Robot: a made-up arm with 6 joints. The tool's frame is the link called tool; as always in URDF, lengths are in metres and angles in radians. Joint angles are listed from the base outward.
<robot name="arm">
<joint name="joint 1" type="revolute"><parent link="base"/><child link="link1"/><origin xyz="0.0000 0.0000 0.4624" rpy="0.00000 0.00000 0.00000"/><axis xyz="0 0 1"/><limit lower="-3.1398" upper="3.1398"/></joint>
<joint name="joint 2" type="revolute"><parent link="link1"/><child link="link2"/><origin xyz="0.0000 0.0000 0.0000" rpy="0.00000 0.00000 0.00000"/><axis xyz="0 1 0"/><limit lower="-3.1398" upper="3.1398"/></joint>
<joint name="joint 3" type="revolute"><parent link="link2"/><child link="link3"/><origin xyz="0.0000 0.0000 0.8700" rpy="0.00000 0.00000 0.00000"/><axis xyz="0 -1 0"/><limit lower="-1.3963" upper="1.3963"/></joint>
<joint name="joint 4" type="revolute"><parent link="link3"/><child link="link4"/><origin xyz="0.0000 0.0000 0.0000" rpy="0.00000 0.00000 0.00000"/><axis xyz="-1 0 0"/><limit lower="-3.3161" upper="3.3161"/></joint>
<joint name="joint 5" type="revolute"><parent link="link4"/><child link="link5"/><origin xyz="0.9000 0.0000 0.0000" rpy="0.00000 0.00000 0.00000"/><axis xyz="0 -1 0"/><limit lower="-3.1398" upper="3.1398"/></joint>
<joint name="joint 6" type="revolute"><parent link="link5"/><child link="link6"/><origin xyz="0.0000 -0.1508 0.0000" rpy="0.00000 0.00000 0.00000"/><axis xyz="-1 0 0"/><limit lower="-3.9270" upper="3.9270"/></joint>
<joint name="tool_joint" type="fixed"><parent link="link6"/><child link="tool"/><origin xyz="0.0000 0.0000 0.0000" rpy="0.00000 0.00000 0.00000"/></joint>
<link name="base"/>
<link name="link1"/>
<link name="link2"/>
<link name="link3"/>
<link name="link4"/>
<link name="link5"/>
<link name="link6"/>
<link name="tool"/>
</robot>
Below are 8 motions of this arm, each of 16 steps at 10 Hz.
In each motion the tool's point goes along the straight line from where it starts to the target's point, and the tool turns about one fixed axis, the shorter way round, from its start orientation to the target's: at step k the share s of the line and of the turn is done. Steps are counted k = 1, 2, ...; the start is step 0. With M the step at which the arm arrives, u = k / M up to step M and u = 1 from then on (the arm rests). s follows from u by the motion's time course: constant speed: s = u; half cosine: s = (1 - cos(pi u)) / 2; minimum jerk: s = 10 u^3 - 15 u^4 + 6 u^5.
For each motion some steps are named. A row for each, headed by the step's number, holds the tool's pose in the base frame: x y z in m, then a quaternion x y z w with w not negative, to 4 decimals.
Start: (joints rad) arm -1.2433 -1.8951 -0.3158 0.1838 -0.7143 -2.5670
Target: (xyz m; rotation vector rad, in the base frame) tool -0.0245 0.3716 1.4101 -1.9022 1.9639 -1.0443
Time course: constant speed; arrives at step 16
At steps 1, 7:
1: -0.3924 0.7418 1.1052 0.5917 -0.6682 0.1520 0.4247
7: -0.2453 0.5937 1.2272 0.6393 -0.6957 0.2434 0.2193

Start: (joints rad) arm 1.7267 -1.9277 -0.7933 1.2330 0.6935 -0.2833
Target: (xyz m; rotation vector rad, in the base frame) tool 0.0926 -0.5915 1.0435 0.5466 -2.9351 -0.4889
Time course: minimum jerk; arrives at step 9
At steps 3, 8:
3: 0.1276 -0.5580 1.0362 0.1898 -0.8715 0.3005 0.3379
8: 0.0931 -0.5910 1.0434 0.1809 -0.9693 -0.1546 0.0625

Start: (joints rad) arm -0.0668 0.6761 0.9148 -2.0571 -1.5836 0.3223
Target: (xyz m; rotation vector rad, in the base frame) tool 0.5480 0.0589 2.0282 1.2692 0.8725 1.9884
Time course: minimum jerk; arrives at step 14
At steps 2, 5, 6, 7, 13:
2: 1.4309 -0.0245 1.2430 0.4609 0.1968 0.7048 0.5022
5: 1.2292 -0.0055 1.4223 0.4677 0.2285 0.7193 0.4600
6: 1.1194 0.0049 1.5200 0.4708 0.2455 0.7263 0.4365
7: 0.9999 0.0162 1.6262 0.4737 0.2637 0.7332 0.4104
13: 0.5510 0.0586 2.0256 0.4801 0.3296 0.7520 0.3088

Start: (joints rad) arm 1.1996 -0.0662 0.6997 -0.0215 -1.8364 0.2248
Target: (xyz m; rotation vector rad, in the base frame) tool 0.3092 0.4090 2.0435 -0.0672 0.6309 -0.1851
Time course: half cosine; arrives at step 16
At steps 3, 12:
3: 0.3518 0.4908 1.9597 -0.3410 0.3686 0.4930 0.7105
12: 0.3160 0.4221 2.0301 -0.0878 0.3313 0.0075 0.9394

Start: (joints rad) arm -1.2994 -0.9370 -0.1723 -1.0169 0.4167 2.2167
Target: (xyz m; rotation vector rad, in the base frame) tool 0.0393 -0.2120 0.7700 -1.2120 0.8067 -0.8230
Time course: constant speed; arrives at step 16
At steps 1, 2, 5, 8, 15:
1: -0.0598 -0.0668 1.4620 -0.5306 0.0527 -0.7540 0.3837
2: -0.0532 -0.0765 1.4159 -0.5368 0.0748 -0.7347 0.4080
5: -0.0334 -0.1055 1.2775 -0.5507 0.1403 -0.6703 0.4773
8: -0.0136 -0.1345 1.1391 -0.5571 0.2039 -0.5969 0.5401
15: 0.0327 -0.2023 0.8161 -0.5431 0.3403 -0.3965 0.6573

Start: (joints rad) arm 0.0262 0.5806 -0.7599 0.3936 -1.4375 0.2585
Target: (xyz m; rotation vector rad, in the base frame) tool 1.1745 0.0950 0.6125 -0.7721 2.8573 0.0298
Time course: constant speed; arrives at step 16
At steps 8, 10, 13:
8: 0.9584 -0.0124 0.4696 -0.2449 0.9600 0.0636 0.1202
10: 1.0124 0.0144 0.5054 -0.2487 0.9607 0.0502 0.1128
13: 1.0935 0.0547 0.5589 -0.2543 0.9613 0.0301 0.1018

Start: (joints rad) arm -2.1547 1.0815 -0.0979 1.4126 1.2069 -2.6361
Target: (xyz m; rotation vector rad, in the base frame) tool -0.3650 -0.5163 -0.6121 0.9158 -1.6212 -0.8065
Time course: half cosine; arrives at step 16
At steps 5, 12, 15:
5: -0.6320 -0.9150 -0.0612 0.7548 -0.4159 -0.3153 0.3972
12: -0.4153 -0.5914 -0.5084 0.4627 -0.6393 -0.3392 0.5119
15: -0.3683 -0.5212 -0.6053 0.3886 -0.6761 -0.3377 0.5271

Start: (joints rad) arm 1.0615 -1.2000 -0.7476 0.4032 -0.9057 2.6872
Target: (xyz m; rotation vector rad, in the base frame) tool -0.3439 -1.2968 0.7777 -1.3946 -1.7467 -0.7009
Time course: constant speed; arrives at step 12
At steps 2, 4, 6, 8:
2: 0.0325 -0.2923 1.1499 -0.8981 -0.4228 0.1149 0.0385
4: -0.0428 -0.4932 1.0754 -0.8591 -0.4973 0.0351 0.1160
6: -0.1180 -0.6941 1.0010 -0.8034 -0.5621 -0.0455 0.1912
8: -0.1933 -0.8950 0.9266 -0.7321 -0.6159 -0.1251 0.2626

